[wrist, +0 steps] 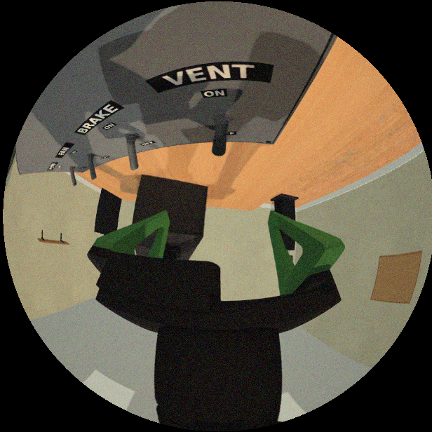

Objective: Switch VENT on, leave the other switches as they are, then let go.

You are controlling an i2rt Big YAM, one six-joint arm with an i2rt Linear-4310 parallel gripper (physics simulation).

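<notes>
The grey switch panel (195,47) spans the top of the wrist view. The VENT label (215,75) is near its right part, with a small ON label (214,93) below it. The dark VENT lever (219,140) sticks out from the panel below ON; a small label beside its base is mostly hidden. I cannot tell for sure which way the lever is tipped. The BRAKE lever (132,152) and further levers (92,167) (73,176) stand to the left. My gripper (218,216) has its green fingers wide open, apart from the VENT lever, with nothing between them.
The orange wooden table top (320,135) lies beyond the panel. A dark box (172,200) shows behind the left finger, a black block (108,212) is left of it, and a black post (285,207) is behind the right finger. A brown board (396,277) is on the right wall.
</notes>
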